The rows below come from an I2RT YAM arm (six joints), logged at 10 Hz.
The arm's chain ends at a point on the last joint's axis. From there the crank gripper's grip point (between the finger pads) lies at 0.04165 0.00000 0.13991 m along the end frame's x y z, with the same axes.
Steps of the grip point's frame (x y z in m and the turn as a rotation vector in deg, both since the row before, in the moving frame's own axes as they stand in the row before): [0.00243 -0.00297 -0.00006 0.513 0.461 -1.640]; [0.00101 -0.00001 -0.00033 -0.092 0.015 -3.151]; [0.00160 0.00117 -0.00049 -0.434 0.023 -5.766]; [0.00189 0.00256 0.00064 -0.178 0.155 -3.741]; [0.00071 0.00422 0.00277 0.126 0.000 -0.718]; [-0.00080 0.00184 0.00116 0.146 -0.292 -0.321]
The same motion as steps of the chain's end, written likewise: [0.00134 -0.00051 0.00029 0.513 0.461 -1.640]; [0.00103 0.00206 -0.00032 -0.092 0.015 -3.151]; [0.00170 0.00430 -0.00049 -0.434 0.023 -5.766]; [0.00159 0.00486 0.00075 -0.178 0.155 -3.741]; [0.00072 0.00505 0.00277 0.126 0.000 -0.718]; [-0.00008 0.00243 0.00095 0.146 -0.292 -0.321]
